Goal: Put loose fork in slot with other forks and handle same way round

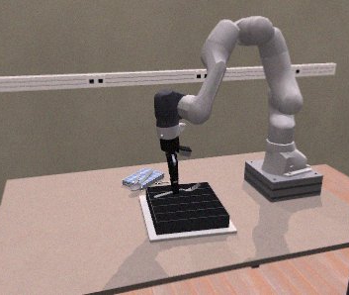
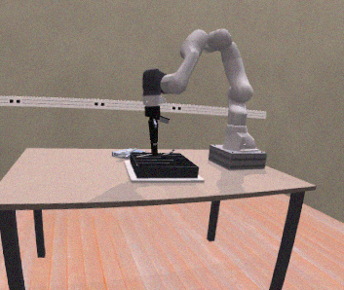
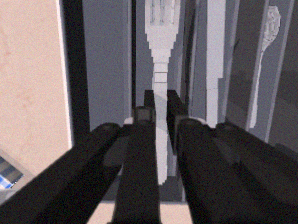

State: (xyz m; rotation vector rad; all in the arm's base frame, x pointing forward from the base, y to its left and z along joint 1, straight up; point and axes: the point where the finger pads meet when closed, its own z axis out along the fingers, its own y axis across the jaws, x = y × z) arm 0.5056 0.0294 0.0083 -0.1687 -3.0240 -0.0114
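Now: hand 60 mm to the right of the black cutlery tray, 60 mm above it and 20 mm past it.
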